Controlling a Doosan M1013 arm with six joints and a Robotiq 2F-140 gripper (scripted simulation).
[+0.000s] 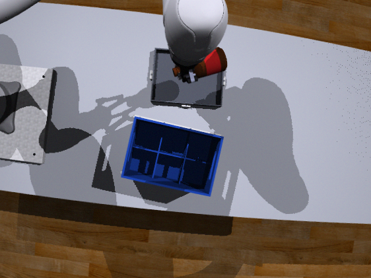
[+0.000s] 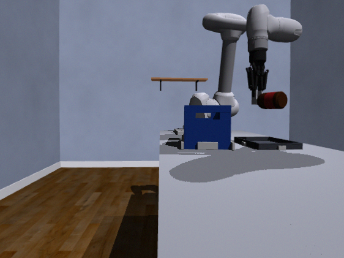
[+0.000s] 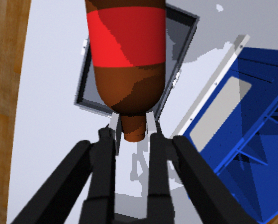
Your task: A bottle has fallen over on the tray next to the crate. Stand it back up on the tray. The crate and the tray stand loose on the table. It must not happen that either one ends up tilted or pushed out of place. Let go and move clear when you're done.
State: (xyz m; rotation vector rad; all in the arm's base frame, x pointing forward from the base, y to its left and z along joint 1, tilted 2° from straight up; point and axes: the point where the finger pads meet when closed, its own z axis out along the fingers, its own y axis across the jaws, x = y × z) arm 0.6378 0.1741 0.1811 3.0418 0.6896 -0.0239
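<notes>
My gripper is now 50 mm short of the bottle, 20 mm to the right of it and 20 mm above it. From my hand the other things lie so: blue crate (250 mm to the right, 140 mm below, 10 mm ahead); then dark tray (210 mm below, 40 mm ahead, 20 mm to the left).
</notes>
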